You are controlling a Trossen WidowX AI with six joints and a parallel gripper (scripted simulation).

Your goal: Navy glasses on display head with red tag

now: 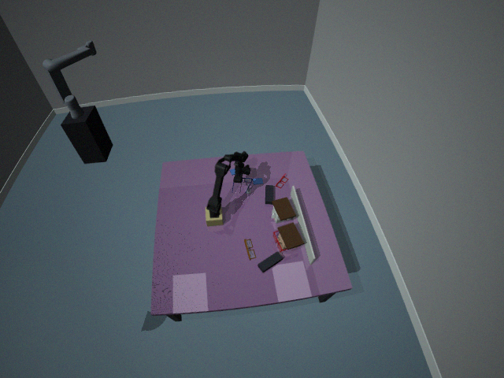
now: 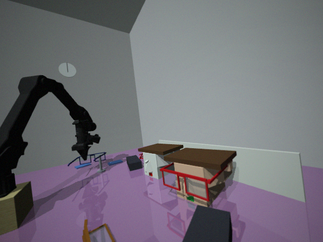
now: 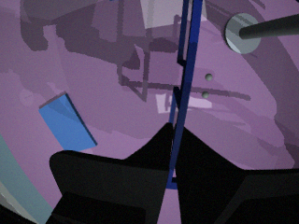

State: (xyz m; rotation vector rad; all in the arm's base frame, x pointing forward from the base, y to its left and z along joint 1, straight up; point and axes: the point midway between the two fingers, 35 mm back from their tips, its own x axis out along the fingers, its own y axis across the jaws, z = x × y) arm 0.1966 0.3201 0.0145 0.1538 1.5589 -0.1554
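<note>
The post stand is 70 mm ahead of my gripper tip, 80 mm to the right of it and 40 mm below it. Round my gripper tip: pale display head 270 mm ahead, 330 mm to the right; then upright panel 410 mm ahead, 430 mm to the right; then tan display head 280 mm ahead, 560 mm to the right.
</note>
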